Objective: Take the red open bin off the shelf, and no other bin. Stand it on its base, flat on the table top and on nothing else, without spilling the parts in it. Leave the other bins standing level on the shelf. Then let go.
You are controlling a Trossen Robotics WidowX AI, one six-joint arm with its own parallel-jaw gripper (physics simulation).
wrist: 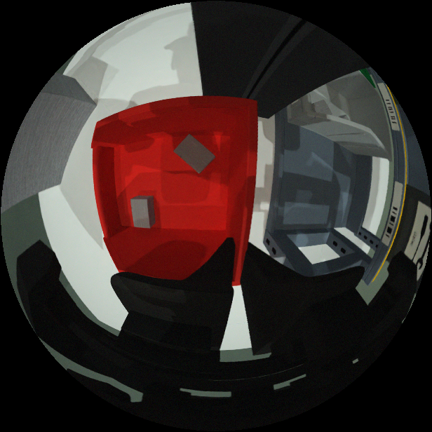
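The red open bin (175, 190) fills the middle of the wrist view, its open top facing the camera. One grey block (195, 153) lies near its far wall and another grey block (142, 212) lies nearer the left wall. My gripper (234, 243) is shut on the bin's right-hand wall, with one finger inside the bin and one outside. A narrow gap shows between the bin and the blue-grey shelf (310, 155) on the right. The bin's underside is hidden, so I cannot tell whether it touches anything below.
A pale grey bin (345, 117) shows at the upper right, with a sliver of a green bin (367, 77) beyond. White labels and a yellow line run along the right. A pale surface (75, 260) and a grey textured block (42, 145) are at the left. A dark arm part crosses the top.
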